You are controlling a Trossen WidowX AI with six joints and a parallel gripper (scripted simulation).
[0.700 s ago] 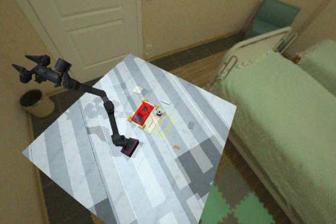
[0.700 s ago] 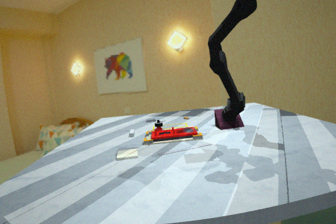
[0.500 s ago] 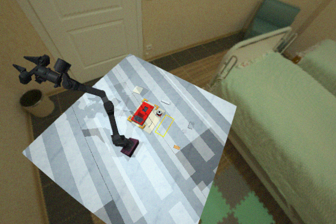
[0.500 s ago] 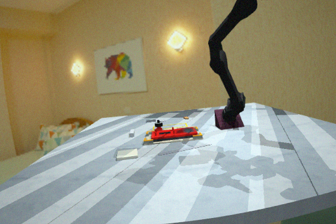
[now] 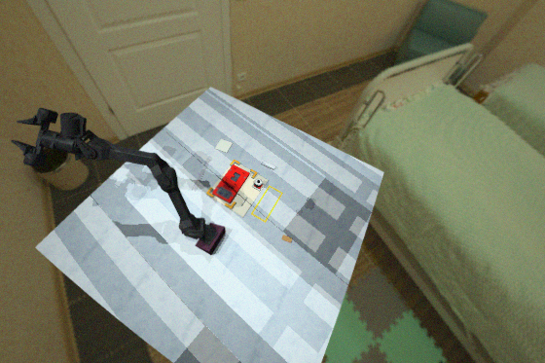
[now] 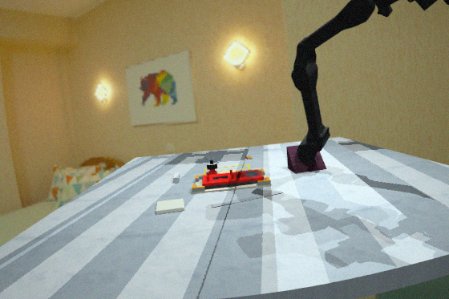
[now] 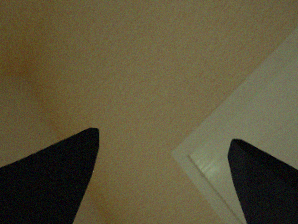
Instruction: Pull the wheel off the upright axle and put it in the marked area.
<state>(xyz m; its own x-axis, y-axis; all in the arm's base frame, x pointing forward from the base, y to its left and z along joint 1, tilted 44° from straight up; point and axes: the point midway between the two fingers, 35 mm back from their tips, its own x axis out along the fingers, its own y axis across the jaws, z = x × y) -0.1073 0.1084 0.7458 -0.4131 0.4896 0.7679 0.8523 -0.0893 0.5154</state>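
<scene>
My gripper tip is now 62 cm short of the flat pale tile, 34 cm to the left of it and 51 cm above it.
</scene>
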